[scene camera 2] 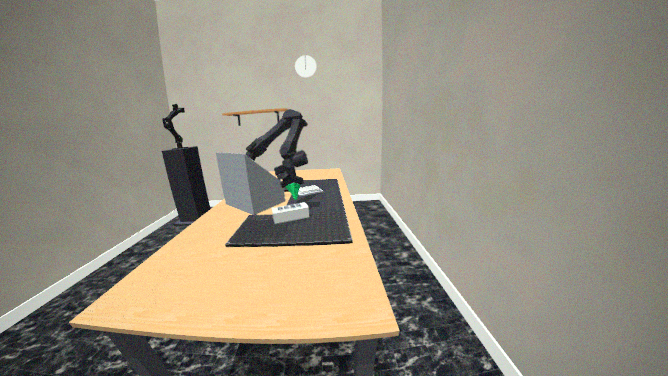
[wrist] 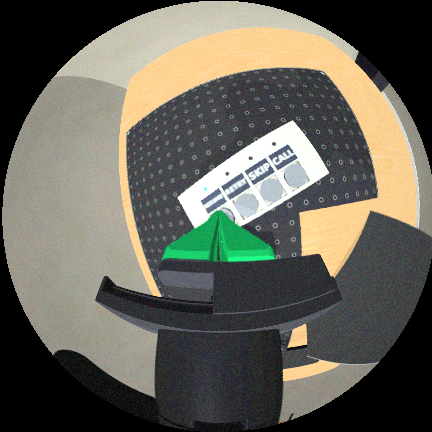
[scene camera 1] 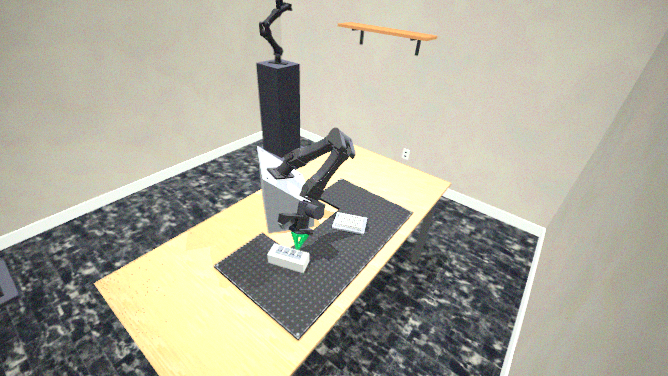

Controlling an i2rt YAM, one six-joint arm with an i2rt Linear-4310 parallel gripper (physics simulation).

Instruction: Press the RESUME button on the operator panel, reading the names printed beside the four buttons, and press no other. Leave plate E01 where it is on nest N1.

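Frame: origin at the arm's base, x right, y ahead, z up, level; metres.
Where they show: gripper, fingertip midpoint: [scene camera 2: 296, 199] [wrist: 218, 215] [scene camera 1: 297, 249]; arm's base, link origin: [scene camera 2: 245, 164] [scene camera 1: 280, 173].
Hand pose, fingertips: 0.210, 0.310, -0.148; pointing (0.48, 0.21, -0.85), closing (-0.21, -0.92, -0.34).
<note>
Things, the pixels of their centre, and the offset from my fingertips, as dx, dy, dz. Level surfaces: height alone.
- white operator panel, body centre: [wrist: 252, 183] [scene camera 1: 288, 257] [scene camera 2: 290, 212] +0.026, -0.030, -0.054
- RESUME, body centre: [wrist: 212, 200] +0.014, +0.014, -0.029
- RETRY, body centre: [wrist: 235, 186] +0.025, -0.014, -0.029
- SKIP, body centre: [wrist: 259, 170] +0.035, -0.042, -0.029
- CALL, body centre: [wrist: 282, 156] +0.046, -0.070, -0.029
- small lamp, body centre: [wrist: 205, 188] +0.030, +0.020, -0.028
- RESUME button, body centre: [wrist: 223, 218] -0.007, +0.006, -0.030
- white plate, body centre: [scene camera 1: 350, 221] [scene camera 2: 308, 189] -0.358, +0.030, -0.063
- mat, surface height: dz -0.082
- wooden table, surface height: dz -0.095
The white operator panel [scene camera 1: 287, 262] [scene camera 2: 291, 215] [wrist: 311, 152] stands on the black perforated mat. In the wrist view its labels read RESUME [wrist: 213, 202], RETRY [wrist: 235, 187], SKIP [wrist: 259, 171] and CALL [wrist: 283, 156], each beside a round grey button. The small lamp [wrist: 205, 189] by RESUME glows cyan; the other three lamps are dark. My gripper [scene camera 1: 298, 248] [scene camera 2: 295, 198] [wrist: 218, 215] is shut and empty, its green tips close above the panel at the RESUME end. They partly hide the RESUME button [wrist: 228, 215]. A white plate [scene camera 1: 350, 222] [scene camera 2: 310, 190], apparently E01, lies farther along the mat; its nest cannot be made out.
A grey angled block [scene camera 1: 282, 205] [scene camera 2: 235, 182] under the arm's base stands beside the mat [scene camera 1: 300, 310] [scene camera 2: 320, 235] [wrist: 210, 115] on the wooden table [scene camera 1: 190, 300] [scene camera 2: 235, 290]. A second small arm [scene camera 1: 272, 32] [scene camera 2: 172, 125] stands on a dark pedestal [scene camera 1: 278, 107] [scene camera 2: 185, 185] behind.
</note>
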